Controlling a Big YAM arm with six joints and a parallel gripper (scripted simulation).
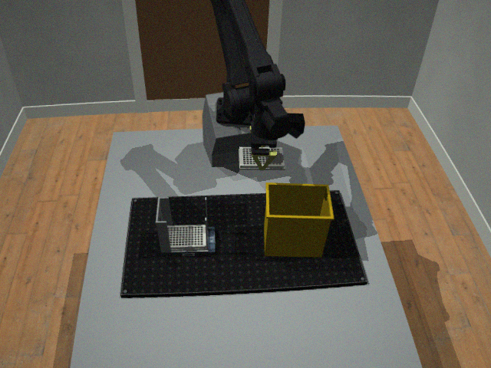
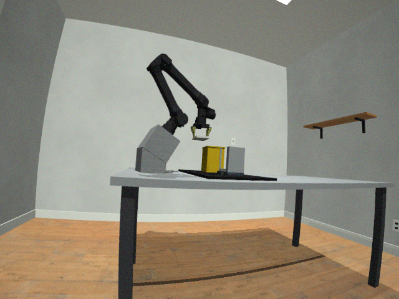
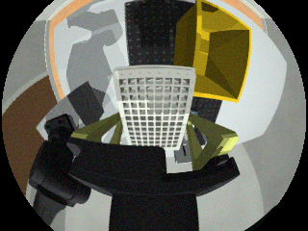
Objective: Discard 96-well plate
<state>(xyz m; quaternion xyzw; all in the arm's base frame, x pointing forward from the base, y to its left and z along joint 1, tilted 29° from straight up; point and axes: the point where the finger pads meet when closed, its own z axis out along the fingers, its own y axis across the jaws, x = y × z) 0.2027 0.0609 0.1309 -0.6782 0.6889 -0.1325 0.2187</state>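
Now: hand 14 cm above the yellow plastics bin W1, 12 cm short of it and 10 cm to the right of it.
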